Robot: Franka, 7 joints.
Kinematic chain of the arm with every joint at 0, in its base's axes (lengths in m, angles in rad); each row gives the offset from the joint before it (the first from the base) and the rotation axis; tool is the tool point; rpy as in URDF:
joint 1: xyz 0 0 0.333 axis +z
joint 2: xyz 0 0 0 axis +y
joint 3: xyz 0 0 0.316 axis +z
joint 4: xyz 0.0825 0 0 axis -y
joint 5: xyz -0.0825 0 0.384 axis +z
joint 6: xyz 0 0 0 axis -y
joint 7: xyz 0.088 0 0 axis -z
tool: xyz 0 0 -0.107 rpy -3.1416 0 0
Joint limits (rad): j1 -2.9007..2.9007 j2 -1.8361..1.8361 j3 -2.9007..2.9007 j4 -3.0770..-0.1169 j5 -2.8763..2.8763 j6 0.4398..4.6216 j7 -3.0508..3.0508
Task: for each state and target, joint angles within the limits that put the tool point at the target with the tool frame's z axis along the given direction. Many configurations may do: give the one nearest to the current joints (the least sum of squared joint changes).
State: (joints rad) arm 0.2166 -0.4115 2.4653 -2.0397 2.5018 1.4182 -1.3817
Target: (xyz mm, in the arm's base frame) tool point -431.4 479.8 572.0 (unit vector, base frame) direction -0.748 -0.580 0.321
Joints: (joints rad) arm -0.2186 -0.4770 2.1211 -1.6335 2.2149 1.1020 -1.3817
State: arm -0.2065 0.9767 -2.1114 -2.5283 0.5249 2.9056 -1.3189
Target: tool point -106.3 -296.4 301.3 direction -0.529 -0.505 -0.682
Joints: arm 0.5685 0.3606 -2.1194 -3.0770 0.7987 3.5649 -1.3189
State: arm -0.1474 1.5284 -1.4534 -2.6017 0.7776 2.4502 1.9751
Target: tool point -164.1 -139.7 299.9 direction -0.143 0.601 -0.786
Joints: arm 0.0083 1.4971 -1.8348 -3.0611 0.6374 1.7031 1.9751
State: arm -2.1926 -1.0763 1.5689 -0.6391 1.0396 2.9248 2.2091
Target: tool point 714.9 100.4 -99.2 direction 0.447 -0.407 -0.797
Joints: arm -2.5498 -1.8361 2.2834 -0.8717 0.4779 2.7642 2.2091
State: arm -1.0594 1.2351 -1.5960 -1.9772 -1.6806 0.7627 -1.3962
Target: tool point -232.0 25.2 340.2 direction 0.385 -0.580 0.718
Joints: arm -1.6323 1.5077 -1.1517 -2.7559 -0.8625 0.6369 -1.3962
